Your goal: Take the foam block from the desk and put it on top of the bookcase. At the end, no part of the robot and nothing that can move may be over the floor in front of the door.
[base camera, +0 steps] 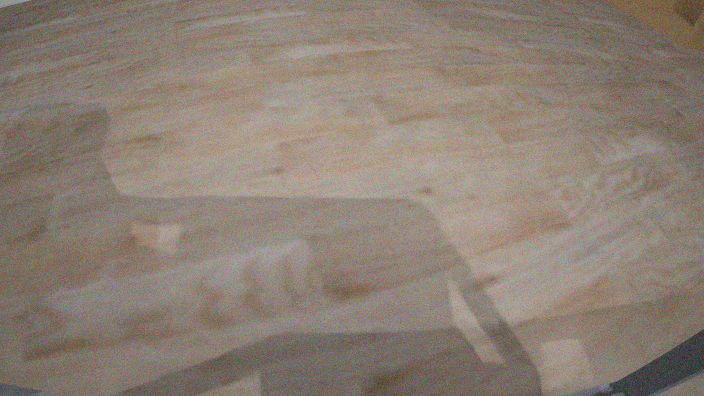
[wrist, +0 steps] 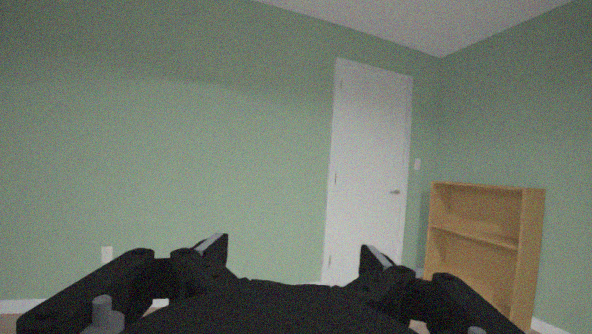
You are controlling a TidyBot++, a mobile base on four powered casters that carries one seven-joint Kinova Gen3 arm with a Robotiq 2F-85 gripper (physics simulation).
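Frame: origin at the arm's base, x ahead, y right, z down, level; centimetres.
Where they show: gripper, fingertip midpoint: (wrist: 293,254).
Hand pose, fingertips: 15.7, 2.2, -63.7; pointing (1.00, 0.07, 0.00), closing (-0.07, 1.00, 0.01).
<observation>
After its pixels a point has its place, as x, y, z.
My gripper (wrist: 293,254) @[15.7, 2.2, -63.7] is open and empty, its two black fingers wide apart at the bottom of the wrist view. The wooden bookcase (wrist: 531,240) @[146.9, 179.2, -29.3] stands at the right in the wrist view, in the corner to the right of the door, some way off beyond the gripper. Its top is seen nearly edge-on. In the base camera view a piece of the bookcase (base camera: 655,20) @[163.5, 160.5, 35.6] shows at the top right corner. The white door (wrist: 370,165) @[220.5, 81.7, -76.8] is closed, in the wall beyond the right finger. The foam block and the desk do not show in either view.
Wood floor (base camera: 325,150) @[53.2, 1.6, 39.6] stretches across the base camera view, with shadows over its lower part. Dark grey parts of the robot show at its bottom corners. Green walls (wrist: 175,150) @[174.9, -78.8, -76.5] meet in a corner behind the bookcase. The floor at the door's foot is hidden behind the gripper.
</observation>
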